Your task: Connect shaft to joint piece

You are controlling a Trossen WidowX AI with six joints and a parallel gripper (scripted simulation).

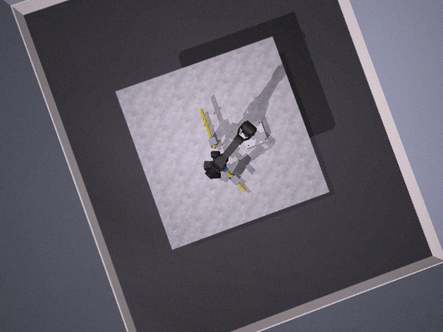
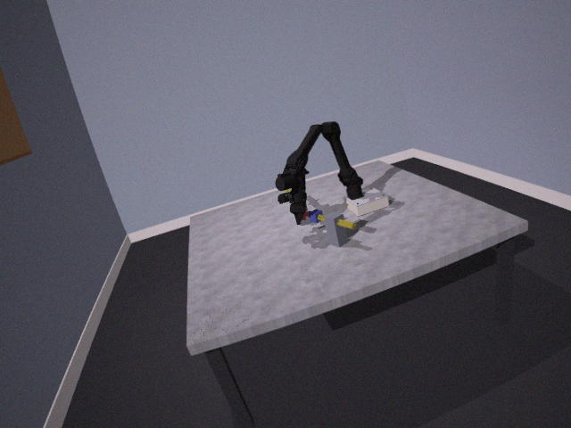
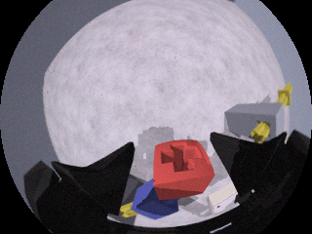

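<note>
Now: gripper tip 3 cm below the red square joint piece, 2 cm past it and 1 cm to the right of it.
</note>
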